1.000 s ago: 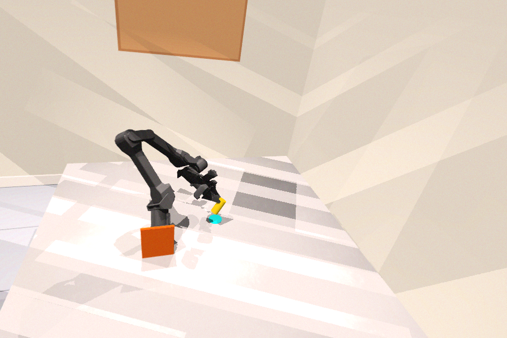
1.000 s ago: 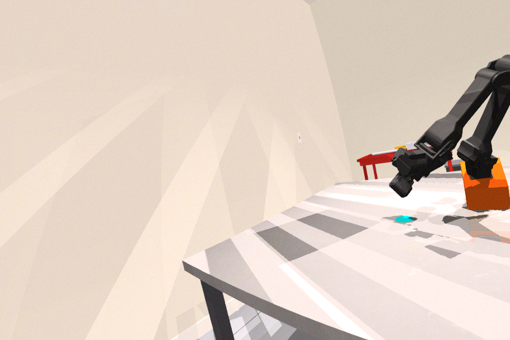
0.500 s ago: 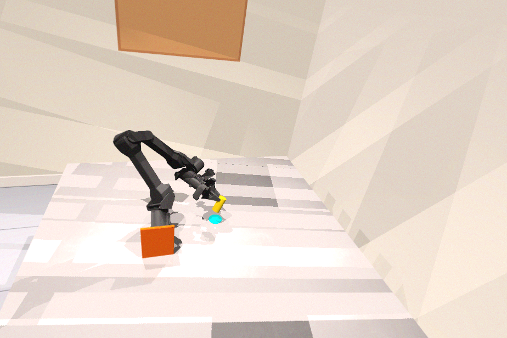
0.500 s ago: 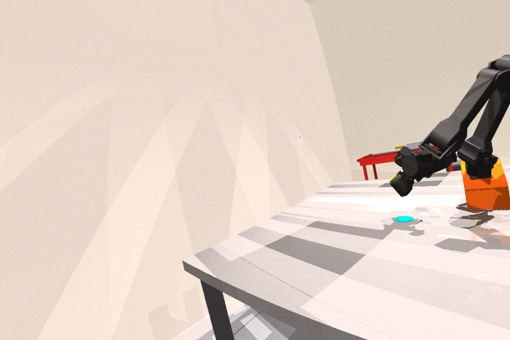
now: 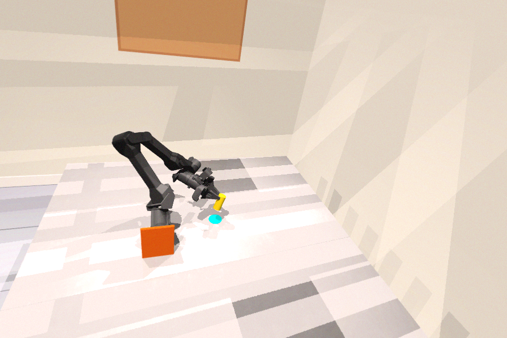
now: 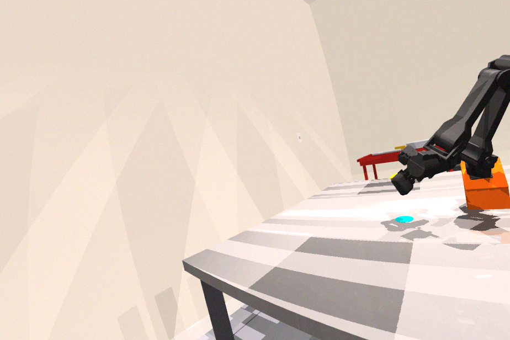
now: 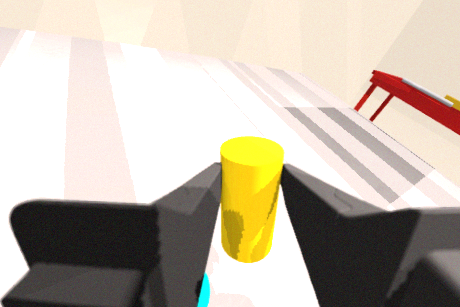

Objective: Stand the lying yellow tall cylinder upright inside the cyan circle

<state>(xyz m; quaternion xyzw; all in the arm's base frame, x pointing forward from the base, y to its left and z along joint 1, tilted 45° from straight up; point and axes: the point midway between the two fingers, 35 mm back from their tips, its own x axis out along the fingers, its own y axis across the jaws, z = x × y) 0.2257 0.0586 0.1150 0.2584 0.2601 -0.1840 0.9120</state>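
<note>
The cyan circle is 1 cm behind my gripper tip, 2 cm to the left of it and 14 cm below it. Round my gripper tip: yellow cylinder: 2 cm below.
</note>
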